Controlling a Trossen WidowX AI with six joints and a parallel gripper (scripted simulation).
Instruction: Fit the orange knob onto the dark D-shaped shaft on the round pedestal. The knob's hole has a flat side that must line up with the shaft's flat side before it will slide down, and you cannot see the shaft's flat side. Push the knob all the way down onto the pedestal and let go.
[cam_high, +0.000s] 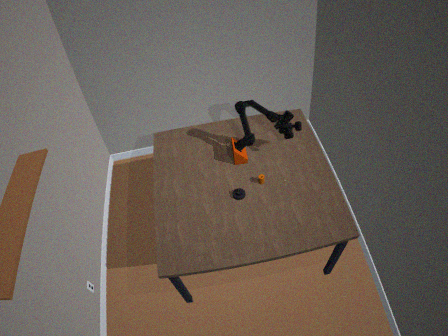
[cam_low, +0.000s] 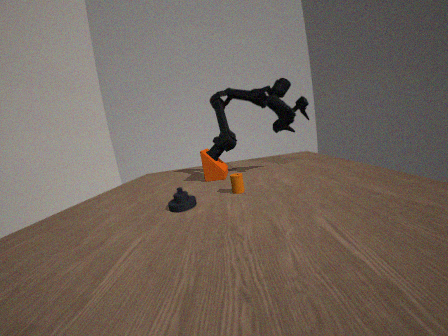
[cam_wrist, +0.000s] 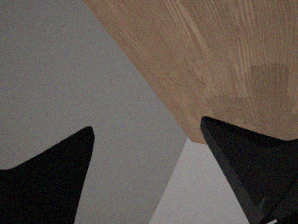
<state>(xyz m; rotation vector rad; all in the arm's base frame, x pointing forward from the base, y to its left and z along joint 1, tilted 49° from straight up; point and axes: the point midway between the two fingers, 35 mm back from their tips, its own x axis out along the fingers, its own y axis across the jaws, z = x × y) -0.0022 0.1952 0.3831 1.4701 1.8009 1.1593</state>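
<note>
The orange knob is 27 cm ahead of my gripper tip, 32 cm to the right of it and 16 cm below it. From my gripper tip the other things lie so: dark round pedestal 35 cm ahead, 49 cm to the right, 16 cm below.
</note>
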